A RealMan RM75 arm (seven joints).
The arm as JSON. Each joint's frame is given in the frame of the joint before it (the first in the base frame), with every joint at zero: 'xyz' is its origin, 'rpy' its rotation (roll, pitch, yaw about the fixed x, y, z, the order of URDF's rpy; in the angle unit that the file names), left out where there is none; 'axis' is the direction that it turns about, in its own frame. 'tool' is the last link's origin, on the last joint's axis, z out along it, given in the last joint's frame.
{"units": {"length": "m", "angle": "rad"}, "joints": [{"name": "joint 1", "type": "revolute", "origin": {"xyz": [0.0, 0.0, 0.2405]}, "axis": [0.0, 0.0, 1.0]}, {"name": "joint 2", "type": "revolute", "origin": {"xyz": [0.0, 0.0, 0.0], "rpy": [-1.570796, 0.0, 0.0]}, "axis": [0.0, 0.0, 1.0]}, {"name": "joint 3", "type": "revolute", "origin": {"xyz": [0.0, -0.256, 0.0], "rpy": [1.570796, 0.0, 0.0]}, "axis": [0.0, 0.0, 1.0]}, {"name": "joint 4", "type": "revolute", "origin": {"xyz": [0.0, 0.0, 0.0], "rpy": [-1.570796, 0.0, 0.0]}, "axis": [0.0, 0.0, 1.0]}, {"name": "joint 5", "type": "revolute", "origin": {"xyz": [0.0, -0.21, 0.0], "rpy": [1.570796, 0.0, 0.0]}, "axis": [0.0, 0.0, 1.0]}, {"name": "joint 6", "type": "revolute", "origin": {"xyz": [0.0, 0.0, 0.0], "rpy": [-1.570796, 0.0, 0.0]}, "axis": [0.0, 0.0, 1.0]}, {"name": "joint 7", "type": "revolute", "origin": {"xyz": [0.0, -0.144, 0.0], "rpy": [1.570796, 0.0, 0.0]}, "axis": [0.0, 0.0, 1.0]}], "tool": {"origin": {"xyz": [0.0, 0.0, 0.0]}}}
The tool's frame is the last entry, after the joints.
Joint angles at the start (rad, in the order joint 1, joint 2, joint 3, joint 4, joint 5, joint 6, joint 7): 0.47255 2.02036 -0.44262 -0.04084 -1.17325 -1.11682 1.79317
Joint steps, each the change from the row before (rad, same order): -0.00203 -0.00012 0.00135 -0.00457 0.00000 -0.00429 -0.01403; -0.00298 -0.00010 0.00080 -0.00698 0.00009 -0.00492 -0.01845; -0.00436 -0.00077 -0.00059 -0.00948 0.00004 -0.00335 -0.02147; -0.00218 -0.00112 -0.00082 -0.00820 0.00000 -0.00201 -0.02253; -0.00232 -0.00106 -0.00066 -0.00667 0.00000 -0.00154 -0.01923; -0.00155 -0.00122 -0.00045 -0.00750 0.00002 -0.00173 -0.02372; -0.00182 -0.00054 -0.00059 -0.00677 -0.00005 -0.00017 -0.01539; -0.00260 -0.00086 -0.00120 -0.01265 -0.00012 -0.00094 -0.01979; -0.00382 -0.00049 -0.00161 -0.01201 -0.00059 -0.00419 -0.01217; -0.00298 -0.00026 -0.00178 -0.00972 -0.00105 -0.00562 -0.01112; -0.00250 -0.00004 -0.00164 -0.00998 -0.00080 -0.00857 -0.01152; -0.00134 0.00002 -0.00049 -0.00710 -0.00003 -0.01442 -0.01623
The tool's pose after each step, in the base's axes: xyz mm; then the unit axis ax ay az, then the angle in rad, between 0 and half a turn. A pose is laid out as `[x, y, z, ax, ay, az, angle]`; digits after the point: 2 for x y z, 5 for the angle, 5 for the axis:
[363.31, 336.04, 16.89, -0.41856, 0.69037, 0.59008, 2.57414]
[363.65, 335.85, 19.01, -0.42724, 0.68463, 0.59055, 2.56026]
[364.68, 335.49, 21.82, -0.43779, 0.67840, 0.59001, 2.54153]
[365.21, 335.78, 24.37, -0.44897, 0.67204, 0.58888, 2.52321]
[365.85, 335.82, 26.52, -0.45825, 0.66679, 0.58770, 2.50730]
[366.22, 336.24, 28.99, -0.46965, 0.66010, 0.58626, 2.48869]
[366.76, 336.42, 30.85, -0.47727, 0.65569, 0.58505, 2.47498]
[367.34, 337.00, 34.28, -0.48844, 0.64845, 0.58390, 2.45562]
[367.74, 336.96, 37.40, -0.49694, 0.64203, 0.58383, 2.44269]
[367.62, 336.92, 39.81, -0.50499, 0.63578, 0.58376, 2.43326]
[366.88, 337.01, 42.33, -0.51359, 0.62813, 0.58453, 2.42539]
[365.09, 337.14, 44.58, -0.52349, 0.61800, 0.58655, 2.41939]

